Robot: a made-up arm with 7 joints. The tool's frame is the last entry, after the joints. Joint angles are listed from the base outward. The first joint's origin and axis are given. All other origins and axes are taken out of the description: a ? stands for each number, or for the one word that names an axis. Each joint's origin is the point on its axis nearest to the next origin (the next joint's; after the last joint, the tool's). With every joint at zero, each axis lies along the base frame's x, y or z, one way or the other. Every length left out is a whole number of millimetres.
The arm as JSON. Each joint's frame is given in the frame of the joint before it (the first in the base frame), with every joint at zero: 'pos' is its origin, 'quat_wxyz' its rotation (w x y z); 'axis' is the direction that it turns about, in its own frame. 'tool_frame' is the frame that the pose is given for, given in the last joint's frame.
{
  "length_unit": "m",
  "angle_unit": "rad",
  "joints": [
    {
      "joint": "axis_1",
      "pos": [
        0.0,
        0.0,
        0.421
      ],
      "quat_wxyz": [
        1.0,
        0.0,
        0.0,
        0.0
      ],
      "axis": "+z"
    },
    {
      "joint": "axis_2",
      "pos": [
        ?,
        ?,
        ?
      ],
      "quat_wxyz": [
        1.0,
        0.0,
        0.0,
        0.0
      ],
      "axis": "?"
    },
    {
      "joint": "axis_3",
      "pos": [
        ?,
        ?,
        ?
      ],
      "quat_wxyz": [
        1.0,
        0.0,
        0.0,
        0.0
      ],
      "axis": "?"
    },
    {
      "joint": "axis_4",
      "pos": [
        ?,
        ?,
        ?
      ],
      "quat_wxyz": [
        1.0,
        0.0,
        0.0,
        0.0
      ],
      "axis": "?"
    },
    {
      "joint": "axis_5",
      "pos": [
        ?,
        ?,
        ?
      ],
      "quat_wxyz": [
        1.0,
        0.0,
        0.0,
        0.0
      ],
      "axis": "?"
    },
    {
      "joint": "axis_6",
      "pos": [
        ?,
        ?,
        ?
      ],
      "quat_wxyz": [
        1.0,
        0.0,
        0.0,
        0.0
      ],
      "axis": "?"
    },
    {
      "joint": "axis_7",
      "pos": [
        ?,
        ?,
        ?
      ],
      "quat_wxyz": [
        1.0,
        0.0,
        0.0,
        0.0
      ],
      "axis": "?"
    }
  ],
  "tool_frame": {
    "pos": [
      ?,
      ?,
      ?
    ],
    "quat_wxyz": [
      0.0,
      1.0,
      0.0,
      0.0
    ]
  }
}
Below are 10 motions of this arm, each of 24 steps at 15 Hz.
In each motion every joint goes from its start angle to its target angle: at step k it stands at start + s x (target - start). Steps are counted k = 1, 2, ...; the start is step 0. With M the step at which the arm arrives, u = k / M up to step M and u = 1 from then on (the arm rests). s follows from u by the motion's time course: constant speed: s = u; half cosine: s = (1 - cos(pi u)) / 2; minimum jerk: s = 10 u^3 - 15 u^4 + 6 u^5.
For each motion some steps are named. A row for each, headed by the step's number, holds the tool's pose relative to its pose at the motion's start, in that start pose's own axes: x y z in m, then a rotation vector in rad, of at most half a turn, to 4 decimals.
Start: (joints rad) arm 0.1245 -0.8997 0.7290 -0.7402 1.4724 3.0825 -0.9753
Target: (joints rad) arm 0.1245 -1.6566 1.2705 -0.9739 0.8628 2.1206 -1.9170
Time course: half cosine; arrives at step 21
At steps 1, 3, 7, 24:
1: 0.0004 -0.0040 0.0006 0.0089 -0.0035 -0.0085
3: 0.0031 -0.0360 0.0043 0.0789 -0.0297 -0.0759
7: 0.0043 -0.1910 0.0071 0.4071 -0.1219 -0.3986
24: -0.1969 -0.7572 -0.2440 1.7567 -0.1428 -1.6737

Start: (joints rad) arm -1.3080 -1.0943 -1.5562 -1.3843 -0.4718 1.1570 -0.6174
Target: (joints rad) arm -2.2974 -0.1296 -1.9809 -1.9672 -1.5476 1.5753 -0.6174
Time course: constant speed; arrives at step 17
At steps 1, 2, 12, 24:
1: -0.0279 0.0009 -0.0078 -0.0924 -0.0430 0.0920
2: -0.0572 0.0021 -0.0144 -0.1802 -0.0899 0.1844
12: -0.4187 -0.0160 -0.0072 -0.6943 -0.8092 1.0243
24: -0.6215 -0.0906 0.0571 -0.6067 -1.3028 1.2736

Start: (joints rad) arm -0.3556 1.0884 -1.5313 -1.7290 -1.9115 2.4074 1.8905
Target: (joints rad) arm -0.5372 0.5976 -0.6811 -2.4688 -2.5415 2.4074 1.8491
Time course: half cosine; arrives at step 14
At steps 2, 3, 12, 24:
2: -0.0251 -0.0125 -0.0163 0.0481 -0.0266 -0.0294
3: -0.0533 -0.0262 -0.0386 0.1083 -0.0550 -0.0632
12: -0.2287 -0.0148 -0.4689 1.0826 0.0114 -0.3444
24: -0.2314 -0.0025 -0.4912 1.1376 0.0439 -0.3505

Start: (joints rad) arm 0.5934 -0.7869 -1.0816 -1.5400 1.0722 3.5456 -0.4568
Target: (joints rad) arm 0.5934 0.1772 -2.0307 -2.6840 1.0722 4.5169 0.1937
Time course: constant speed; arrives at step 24
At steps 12, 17, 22, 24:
12: -0.1417 0.2464 -0.0819 -0.6445 0.4588 -0.5041
17: -0.1264 0.3155 -0.1685 -0.7682 0.7705 -0.7347
22: -0.1031 0.3495 -0.2709 -0.7996 1.1068 -0.9644
24: -0.0968 0.3553 -0.3138 -0.7884 1.2416 -1.0540

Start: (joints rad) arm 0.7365 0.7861 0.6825 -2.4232 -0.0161 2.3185 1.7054
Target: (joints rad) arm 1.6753 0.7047 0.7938 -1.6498 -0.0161 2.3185 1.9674
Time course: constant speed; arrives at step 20
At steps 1, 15, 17, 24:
1: -0.0257 -0.0080 -0.0116 0.0252 0.0284 -0.0229
15: -0.4930 0.0723 -0.0651 0.3383 0.2137 -0.4612
17: -0.5598 0.1170 -0.0563 0.3684 0.2070 -0.5357
24: -0.6512 0.1988 -0.0378 0.4023 0.1821 -0.6494

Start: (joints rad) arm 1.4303 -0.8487 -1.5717 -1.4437 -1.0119 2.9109 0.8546
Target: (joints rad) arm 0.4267 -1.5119 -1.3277 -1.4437 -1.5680 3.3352 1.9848
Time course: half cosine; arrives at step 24
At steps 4, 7, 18, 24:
4: 0.0230 0.0475 -0.0229 -0.0157 0.0630 0.0917
7: 0.0614 0.1355 -0.0784 -0.0328 0.1926 0.2613
18: 0.0932 0.4618 -0.5331 0.1795 0.9624 0.9062
24: 0.0569 0.4956 -0.6517 0.2962 1.1351 0.9760

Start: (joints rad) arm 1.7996 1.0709 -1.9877 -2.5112 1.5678 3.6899 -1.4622
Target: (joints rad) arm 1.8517 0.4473 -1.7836 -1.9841 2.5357 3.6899 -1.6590
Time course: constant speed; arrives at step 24
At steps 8, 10, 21, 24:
8: 0.0223 -0.0420 0.0018 0.2052 -0.1540 0.3111
10: 0.0287 -0.0525 0.0003 0.2608 -0.2005 0.3884
21: 0.0752 -0.1000 -0.0219 0.5925 -0.5089 0.8053
24: 0.0921 -0.1074 -0.0307 0.6897 -0.6070 0.9159

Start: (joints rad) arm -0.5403 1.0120 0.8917 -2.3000 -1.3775 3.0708 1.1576
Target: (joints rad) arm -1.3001 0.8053 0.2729 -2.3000 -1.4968 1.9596 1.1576
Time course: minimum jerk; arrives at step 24
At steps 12, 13, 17, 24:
12: -0.0144 0.3539 -0.0651 -0.7775 -0.1527 0.5120
13: -0.0391 0.4074 -0.0837 -0.8787 -0.2051 0.6082
17: -0.1736 0.5655 -0.1575 -1.1716 -0.4530 0.9623
24: -0.2789 0.6258 -0.1999 -1.2879 -0.6402 1.1679

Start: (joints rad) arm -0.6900 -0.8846 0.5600 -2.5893 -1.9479 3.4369 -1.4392
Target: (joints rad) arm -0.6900 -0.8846 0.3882 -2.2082 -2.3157 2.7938 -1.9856
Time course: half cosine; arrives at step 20
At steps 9, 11, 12, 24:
9: -0.0595 -0.0554 0.0033 0.3796 -0.1160 -0.3431
11: -0.0825 -0.0807 0.0001 0.5352 -0.1398 -0.4602
12: -0.0938 -0.0938 -0.0026 0.6138 -0.1473 -0.5148
24: -0.1460 -0.1586 -0.0250 0.9897 -0.1434 -0.7377

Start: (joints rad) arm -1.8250 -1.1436 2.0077 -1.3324 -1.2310 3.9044 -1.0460
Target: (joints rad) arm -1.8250 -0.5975 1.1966 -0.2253 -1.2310 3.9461 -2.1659
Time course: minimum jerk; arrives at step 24
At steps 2, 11, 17, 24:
2: -0.0041 0.0014 -0.0021 -0.0018 -0.0068 -0.0101
11: -0.2469 0.1305 -0.2468 0.0519 -0.5305 -0.8681
17: -0.2946 0.2667 -0.5161 0.4720 -0.8744 -1.7505
24: -0.2739 0.3090 -0.5869 0.6936 -0.9104 -2.0565

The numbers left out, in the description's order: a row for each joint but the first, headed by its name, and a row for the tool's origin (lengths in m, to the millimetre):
axis_2: xyz 0.0 0.0 0.0, axis +y
axis_3: xyz 0.0 0.0 0.328, axis +z
axis_4: xyz 0.062 0.0 0.0, axis -y
axis_5: xyz -0.113 0.0 0.528, axis +z
axis_6: xyz 0.0 0.0 0.0, axis -y
axis_7: xyz 0.123 0.0 0.0, axis -z
tool: xyz 0.0 0.0 0.0

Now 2 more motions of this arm.
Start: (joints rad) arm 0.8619 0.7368 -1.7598 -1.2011 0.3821 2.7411 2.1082
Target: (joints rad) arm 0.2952 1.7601 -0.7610 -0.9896 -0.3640 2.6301 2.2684
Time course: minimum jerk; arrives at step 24
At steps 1, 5, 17, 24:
1: -0.0005 0.0006 0.0002 -0.0003 0.0000 -0.0011
5: -0.0474 0.0581 0.0167 -0.0323 0.0038 -0.1024
17: -0.0208 0.9831 0.1406 -0.7085 0.0852 -1.1157
24: 0.0814 1.1377 0.0979 -0.8960 0.0883 -1.2338

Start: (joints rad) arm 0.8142 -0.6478 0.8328 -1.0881 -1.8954 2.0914 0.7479
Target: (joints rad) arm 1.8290 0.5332 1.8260 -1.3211 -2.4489 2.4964 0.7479
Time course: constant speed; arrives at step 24
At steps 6, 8, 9, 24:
6: 0.0114 -0.0467 -0.0904 0.4986 0.0976 0.1835
8: 0.0233 -0.0406 -0.1299 0.6569 0.1471 0.2686
9: 0.0297 -0.0332 -0.1498 0.7338 0.1743 0.3154
24: 0.0384 0.2860 -0.2790 1.6240 0.6282 1.3267

